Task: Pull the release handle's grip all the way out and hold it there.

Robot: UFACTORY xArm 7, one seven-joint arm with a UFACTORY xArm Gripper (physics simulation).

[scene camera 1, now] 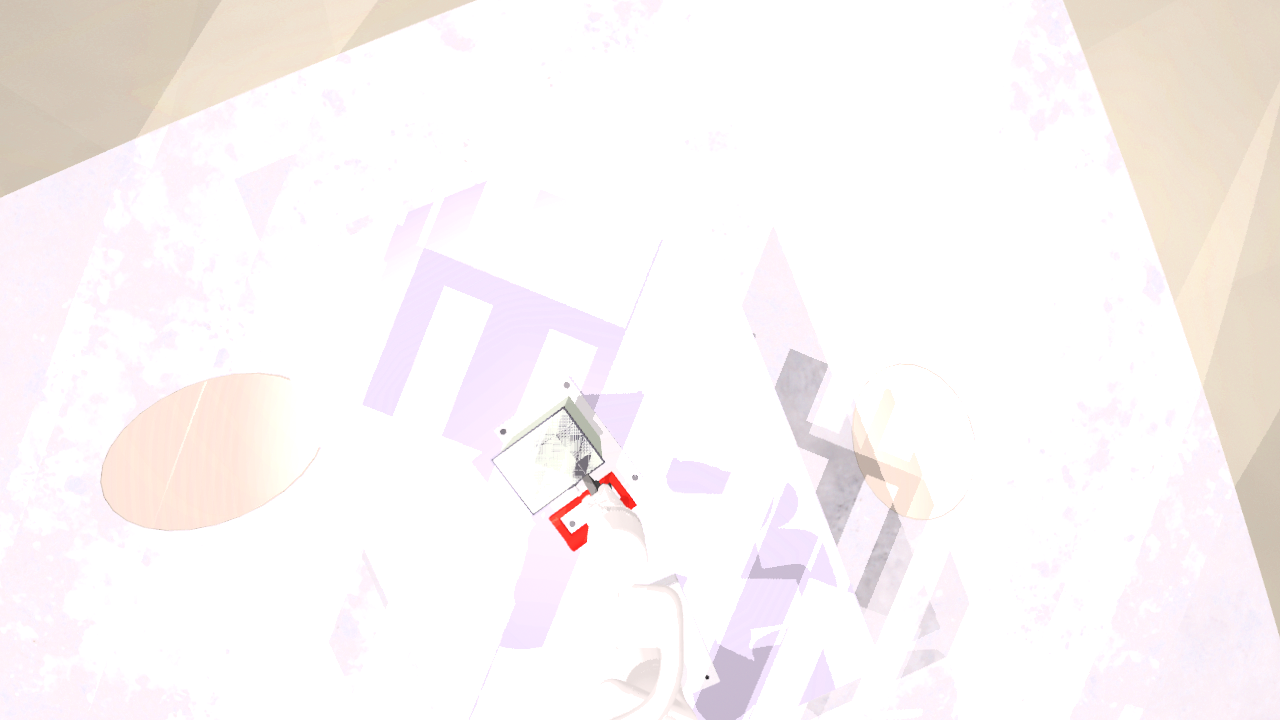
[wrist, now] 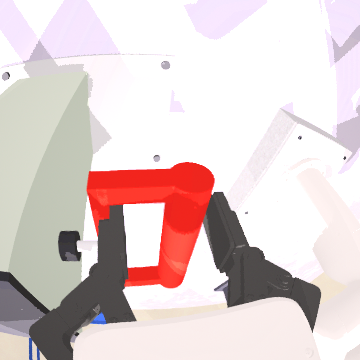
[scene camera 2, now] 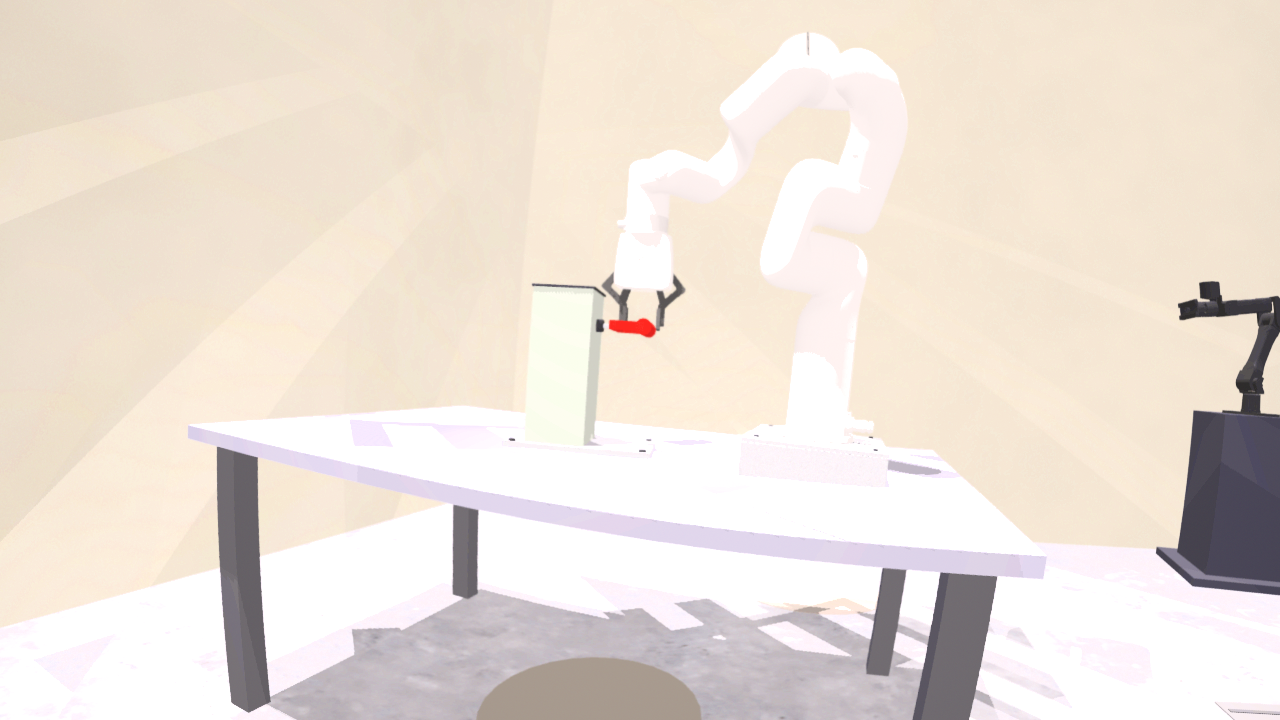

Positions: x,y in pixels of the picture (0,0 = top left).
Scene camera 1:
gripper: 614,503
bolted base plate: 617,461
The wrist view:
gripper: 165,209
bolted base plate: 129,94
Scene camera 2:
gripper: 641,330
